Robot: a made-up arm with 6 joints. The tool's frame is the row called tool. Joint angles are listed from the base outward.
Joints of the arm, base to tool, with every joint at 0 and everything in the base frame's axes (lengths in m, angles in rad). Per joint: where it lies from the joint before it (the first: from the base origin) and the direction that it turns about. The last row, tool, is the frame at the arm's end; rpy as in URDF.
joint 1: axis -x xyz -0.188 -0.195 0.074
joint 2: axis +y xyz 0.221 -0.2 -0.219
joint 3: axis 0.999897 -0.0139 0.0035 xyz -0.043 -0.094 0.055
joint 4: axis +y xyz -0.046 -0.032 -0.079
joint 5: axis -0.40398 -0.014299 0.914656 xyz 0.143 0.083 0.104
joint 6: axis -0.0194 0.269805 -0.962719 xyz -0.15 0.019 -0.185
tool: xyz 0.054 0 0.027 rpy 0.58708 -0.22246 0.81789
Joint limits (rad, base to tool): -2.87..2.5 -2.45..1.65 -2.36..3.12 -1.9..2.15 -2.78..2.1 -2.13..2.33
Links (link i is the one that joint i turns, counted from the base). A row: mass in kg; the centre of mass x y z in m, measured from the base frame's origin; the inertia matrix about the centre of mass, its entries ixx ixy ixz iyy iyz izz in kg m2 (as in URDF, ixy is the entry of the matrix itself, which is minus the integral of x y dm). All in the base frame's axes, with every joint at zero. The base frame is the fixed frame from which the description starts. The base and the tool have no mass.
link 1: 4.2; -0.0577 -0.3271 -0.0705; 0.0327 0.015 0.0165 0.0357 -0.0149 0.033
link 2: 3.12; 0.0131 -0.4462 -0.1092; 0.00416 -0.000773 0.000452 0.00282 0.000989 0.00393
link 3: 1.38; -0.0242 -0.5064 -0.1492; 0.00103 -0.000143 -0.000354 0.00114 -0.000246 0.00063
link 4: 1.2; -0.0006 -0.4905 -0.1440; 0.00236 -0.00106 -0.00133 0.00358 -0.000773 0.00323
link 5: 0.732; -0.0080 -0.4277 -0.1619; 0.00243 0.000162 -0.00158 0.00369 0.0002 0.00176
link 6: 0.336; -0.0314 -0.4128 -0.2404; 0.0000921 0 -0.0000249 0.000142 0 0.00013
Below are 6 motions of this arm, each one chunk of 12 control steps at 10 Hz.
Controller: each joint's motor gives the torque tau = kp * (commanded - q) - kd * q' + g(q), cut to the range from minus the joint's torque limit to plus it. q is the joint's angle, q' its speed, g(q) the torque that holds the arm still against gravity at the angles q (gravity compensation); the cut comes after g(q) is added. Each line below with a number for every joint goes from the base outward.
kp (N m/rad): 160 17 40 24 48 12
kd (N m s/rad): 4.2 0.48 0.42 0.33 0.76 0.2
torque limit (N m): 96 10 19 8.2 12 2.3
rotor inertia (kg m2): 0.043 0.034 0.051 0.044 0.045 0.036
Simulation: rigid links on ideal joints. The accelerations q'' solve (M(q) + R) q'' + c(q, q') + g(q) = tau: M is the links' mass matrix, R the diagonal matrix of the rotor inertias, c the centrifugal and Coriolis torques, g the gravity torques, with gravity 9.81 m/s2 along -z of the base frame. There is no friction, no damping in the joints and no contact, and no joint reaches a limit. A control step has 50 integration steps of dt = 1/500 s. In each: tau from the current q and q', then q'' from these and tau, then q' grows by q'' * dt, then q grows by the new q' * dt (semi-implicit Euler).
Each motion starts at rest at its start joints. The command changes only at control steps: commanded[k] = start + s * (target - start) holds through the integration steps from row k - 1 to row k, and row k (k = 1, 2, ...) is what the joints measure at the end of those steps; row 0 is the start. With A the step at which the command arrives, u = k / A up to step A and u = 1 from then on. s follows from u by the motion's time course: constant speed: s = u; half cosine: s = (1 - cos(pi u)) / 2; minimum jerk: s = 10 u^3 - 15 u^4 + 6 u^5; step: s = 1 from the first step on.
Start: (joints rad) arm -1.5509 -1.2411 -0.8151 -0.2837 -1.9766 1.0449
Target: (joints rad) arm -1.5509 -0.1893 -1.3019 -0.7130 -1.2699 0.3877
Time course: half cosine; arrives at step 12
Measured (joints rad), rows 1 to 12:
1: -1.5512 -1.2300 -0.8242 -0.2936 -1.9615 1.0323
2: -1.5525 -1.1786 -0.8541 -0.3236 -1.9188 0.9910
3: -1.5541 -1.0790 -0.9015 -0.3629 -1.8543 0.9289
4: -1.5537 -0.9558 -0.9595 -0.4042 -1.7746 0.8579
5: -1.5515 -0.8240 -1.0233 -0.4553 -1.6856 0.7762
6: -1.5506 -0.6846 -1.0870 -0.5158 -1.5926 0.6871
7: -1.5514 -0.5451 -1.1492 -0.5745 -1.5014 0.6017
8: -1.5516 -0.4181 -1.2062 -0.6244 -1.4184 0.5255
9: -1.5500 -0.3115 -1.2529 -0.6657 -1.3495 0.4609
10: -1.5480 -0.2303 -1.2865 -0.6968 -1.2991 0.4133
11: -1.5470 -0.1813 -1.3048 -0.7139 -1.2706 0.3874
12: -1.5472 -0.1708 -1.3063 -0.7156 -1.2664 0.3839

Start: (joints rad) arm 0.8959 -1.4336 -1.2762 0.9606 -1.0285 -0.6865
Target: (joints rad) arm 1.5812 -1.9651 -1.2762 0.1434 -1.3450 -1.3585
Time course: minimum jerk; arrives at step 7
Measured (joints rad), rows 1 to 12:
1: 0.9033 -1.4385 -1.2749 0.9419 -1.0353 -0.7029
2: 0.9557 -1.4790 -1.2698 0.8346 -1.0736 -0.7966
3: 1.1064 -1.6111 -1.2793 0.6167 -1.1552 -0.9851
4: 1.3509 -1.8258 -1.3195 0.3879 -1.2618 -1.1836
5: 1.5892 -2.0028 -1.3077 0.2478 -1.3465 -1.3133
6: 1.7044 -2.0438 -1.2429 0.1592 -1.3747 -1.3694
7: 1.6613 -1.9844 -1.2501 0.1208 -1.3568 -1.3671
8: 1.5511 -1.9335 -1.3038 0.1568 -1.3333 -1.3509
9: 1.5023 -1.9394 -1.2989 0.1574 -1.3269 -1.3561
10: 1.5443 -1.9710 -1.2584 0.1111 -1.3455 -1.3641
11: 1.6087 -1.9917 -1.2574 0.1247 -1.3552 -1.3593
12: 1.6273 -1.9762 -1.2883 0.1776 -1.3506 -1.3547

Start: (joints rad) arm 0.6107 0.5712 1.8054 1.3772 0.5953 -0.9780
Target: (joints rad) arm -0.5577 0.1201 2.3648 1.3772 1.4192 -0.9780
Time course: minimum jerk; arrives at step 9
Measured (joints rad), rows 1 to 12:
1: 0.6000 0.5675 1.8183 1.3777 0.6075 -0.9781
2: 0.5306 0.5440 1.8817 1.3797 0.6740 -0.9786
3: 0.3580 0.4832 1.9745 1.3793 0.8031 -0.9796
4: 0.1028 0.3781 2.0617 1.3742 0.9763 -0.9816
5: -0.1672 0.2503 2.1576 1.3718 1.1553 -0.9834
6: -0.3891 0.1512 2.2626 1.3775 1.3003 -0.9818
7: -0.5285 0.1053 2.3395 1.3804 1.3903 -0.9777
8: -0.5800 0.0988 2.3628 1.3754 1.4232 -0.9765
9: -0.5683 0.1119 2.3557 1.3742 1.4191 -0.9787
10: -0.5481 0.1262 2.3657 1.3791 1.4177 -0.9794
11: -0.5500 0.1323 2.3795 1.3785 1.4203 -0.9767
12: -0.5598 0.1278 2.3644 1.3737 1.4198 -0.9763

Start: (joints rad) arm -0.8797 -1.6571 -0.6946 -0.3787 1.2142 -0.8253
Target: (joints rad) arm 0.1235 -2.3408 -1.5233 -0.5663 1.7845 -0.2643
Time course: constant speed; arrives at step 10
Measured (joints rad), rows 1 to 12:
1: -0.8241 -1.7651 -0.8096 -0.4117 1.2844 -0.7667
2: -0.6899 -1.8637 -0.9145 -0.4677 1.3559 -0.6809
3: -0.5390 -1.8885 -0.9608 -0.4388 1.3975 -0.6355
4: -0.4151 -1.9100 -1.0542 -0.4073 1.4601 -0.5908
5: -0.3270 -1.9666 -1.1428 -0.4668 1.5233 -0.5222
6: -0.2581 -2.0746 -1.2259 -0.5169 1.5775 -0.4635
7: -0.1782 -2.1838 -1.3125 -0.5303 1.6323 -0.4180
8: -0.0716 -2.2462 -1.3910 -0.5478 1.6885 -0.3616
9: 0.0499 -2.2866 -1.4728 -0.5550 1.7459 -0.2988
10: 0.1637 -2.3379 -1.5526 -0.5561 1.8026 -0.2437
11: 0.2018 -2.3270 -1.5007 -0.5500 1.7771 -0.2488
12: 0.1576 -2.3182 -1.4990 -0.5138 1.7752 -0.2807

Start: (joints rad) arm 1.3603 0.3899 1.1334 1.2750 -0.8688 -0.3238
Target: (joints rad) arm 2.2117 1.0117 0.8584 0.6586 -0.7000 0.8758
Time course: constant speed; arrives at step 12
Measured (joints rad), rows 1 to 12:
1: 1.4125 0.4203 1.0982 1.2210 -0.8473 -0.2168
2: 1.5193 0.4916 1.0574 1.1436 -0.8376 -0.0607
3: 1.6110 0.5709 1.0597 1.0972 -0.8219 0.0155
4: 1.6677 0.6244 1.0508 1.0506 -0.8088 0.0902
5: 1.7224 0.6612 1.0016 0.9979 -0.7960 0.2120
6: 1.7963 0.7005 0.9719 0.9530 -0.7786 0.3199
7: 1.8775 0.7581 0.9689 0.8979 -0.7648 0.4056
8: 1.9504 0.8247 0.9468 0.8381 -0.7536 0.5051
9: 2.0158 0.8744 0.9124 0.7934 -0.7384 0.6127
10: 2.0835 0.9142 0.8916 0.7475 -0.7226 0.7109
11: 2.1569 0.9679 0.8734 0.6896 -0.7098 0.8075
12: 2.2307 1.0275 0.8486 0.6366 -0.6963 0.9092

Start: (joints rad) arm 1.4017 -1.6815 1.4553 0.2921 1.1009 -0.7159
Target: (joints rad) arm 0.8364 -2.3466 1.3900 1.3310 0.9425 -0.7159
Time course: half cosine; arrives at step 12
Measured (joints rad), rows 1 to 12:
1: 1.3966 -1.6900 1.4523 0.3115 1.0980 -0.7157
2: 1.3728 -1.7220 1.4461 0.3753 1.0891 -0.7157
3: 1.3214 -1.7818 1.4412 0.4733 1.0739 -0.7160
4: 1.2497 -1.8612 1.4368 0.5900 1.0549 -0.7162
5: 1.1727 -1.9481 1.4302 0.7240 1.0346 -0.7158
6: 1.0983 -2.0344 1.4216 0.8634 1.0138 -0.7158
7: 1.0266 -2.1193 1.4128 0.9960 0.9936 -0.7160
8: 0.9581 -2.1996 1.4056 1.1181 0.9754 -0.7160
9: 0.8977 -2.2672 1.4004 1.2214 0.9602 -0.7157
10: 0.8531 -2.3161 1.3964 1.2947 0.9492 -0.7155
11: 0.8289 -2.3445 1.3934 1.3342 0.9431 -0.7155
12: 0.8254 -2.3516 1.3922 1.3391 0.9422 -0.7156

